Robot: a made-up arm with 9 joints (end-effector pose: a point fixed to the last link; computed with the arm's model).
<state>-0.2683 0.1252 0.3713 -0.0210 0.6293 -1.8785 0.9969 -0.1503 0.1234</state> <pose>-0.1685 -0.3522 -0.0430 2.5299 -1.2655 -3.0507</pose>
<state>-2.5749 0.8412 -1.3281 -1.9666 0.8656 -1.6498 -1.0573 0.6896 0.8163</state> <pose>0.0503 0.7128 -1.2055 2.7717 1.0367 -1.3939</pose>
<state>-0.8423 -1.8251 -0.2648 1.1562 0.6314 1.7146 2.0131 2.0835 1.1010</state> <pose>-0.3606 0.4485 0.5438 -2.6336 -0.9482 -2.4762</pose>
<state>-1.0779 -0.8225 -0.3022 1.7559 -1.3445 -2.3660 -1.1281 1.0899 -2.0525</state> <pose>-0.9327 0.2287 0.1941 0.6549 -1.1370 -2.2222</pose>
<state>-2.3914 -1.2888 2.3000 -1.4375 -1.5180 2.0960 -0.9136 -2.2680 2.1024</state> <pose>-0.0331 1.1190 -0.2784 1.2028 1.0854 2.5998</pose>
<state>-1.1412 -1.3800 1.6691 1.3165 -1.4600 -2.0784 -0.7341 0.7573 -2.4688</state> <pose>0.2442 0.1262 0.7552 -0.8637 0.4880 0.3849</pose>
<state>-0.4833 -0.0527 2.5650 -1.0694 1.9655 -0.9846 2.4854 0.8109 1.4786</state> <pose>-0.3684 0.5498 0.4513 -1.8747 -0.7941 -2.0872</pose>
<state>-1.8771 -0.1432 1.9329 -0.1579 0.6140 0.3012 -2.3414 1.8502 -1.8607</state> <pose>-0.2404 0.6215 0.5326 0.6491 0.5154 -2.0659</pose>
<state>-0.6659 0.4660 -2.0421 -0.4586 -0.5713 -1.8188 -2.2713 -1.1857 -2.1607</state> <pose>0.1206 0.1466 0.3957 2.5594 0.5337 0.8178</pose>
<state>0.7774 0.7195 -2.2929 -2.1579 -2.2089 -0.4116 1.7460 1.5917 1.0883</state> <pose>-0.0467 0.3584 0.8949 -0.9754 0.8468 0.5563</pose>
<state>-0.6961 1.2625 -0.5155 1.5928 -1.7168 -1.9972 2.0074 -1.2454 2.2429</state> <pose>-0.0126 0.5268 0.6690 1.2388 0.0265 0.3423</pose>
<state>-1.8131 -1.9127 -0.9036 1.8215 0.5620 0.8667 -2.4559 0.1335 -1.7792</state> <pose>-0.6169 0.1922 -0.6770 -2.4597 0.2405 -2.0173</pose>
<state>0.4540 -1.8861 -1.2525 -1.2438 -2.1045 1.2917 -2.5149 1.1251 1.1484</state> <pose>-0.2072 0.4847 0.0597 -2.4650 -0.3470 2.5650</pose>
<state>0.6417 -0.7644 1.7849 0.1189 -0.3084 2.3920 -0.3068 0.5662 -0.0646</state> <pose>-0.1852 0.5176 -0.7446 2.2871 -0.2459 3.0222</pose>
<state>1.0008 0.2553 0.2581 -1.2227 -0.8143 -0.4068 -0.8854 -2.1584 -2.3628</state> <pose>0.2188 -0.1751 0.2952 0.3688 -0.3765 2.3438</pose>
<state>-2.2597 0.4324 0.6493 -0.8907 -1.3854 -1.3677 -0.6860 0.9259 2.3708</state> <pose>-0.4947 0.1390 0.5001 -1.0077 -0.2874 0.6709</pose>
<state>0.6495 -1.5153 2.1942 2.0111 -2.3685 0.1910 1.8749 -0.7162 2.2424</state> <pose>-0.0139 -0.3524 -0.3559 2.0442 0.1669 -1.7441</pose>
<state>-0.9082 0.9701 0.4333 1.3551 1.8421 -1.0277 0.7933 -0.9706 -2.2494</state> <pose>-0.2894 -0.6231 0.7186 0.5327 -0.0723 0.8102</pose>
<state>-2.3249 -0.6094 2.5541 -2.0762 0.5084 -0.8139 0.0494 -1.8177 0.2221</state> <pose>0.2770 0.5642 -0.7029 -1.8822 0.5662 1.6460</pose>
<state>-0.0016 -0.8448 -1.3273 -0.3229 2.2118 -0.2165 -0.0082 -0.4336 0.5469</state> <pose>0.6774 0.0492 0.3405 0.4849 0.4340 0.6052</pose>
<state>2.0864 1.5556 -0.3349 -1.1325 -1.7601 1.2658 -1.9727 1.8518 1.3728</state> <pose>0.2772 -0.3240 -0.1325 2.7872 -0.5026 -1.2189</pose>
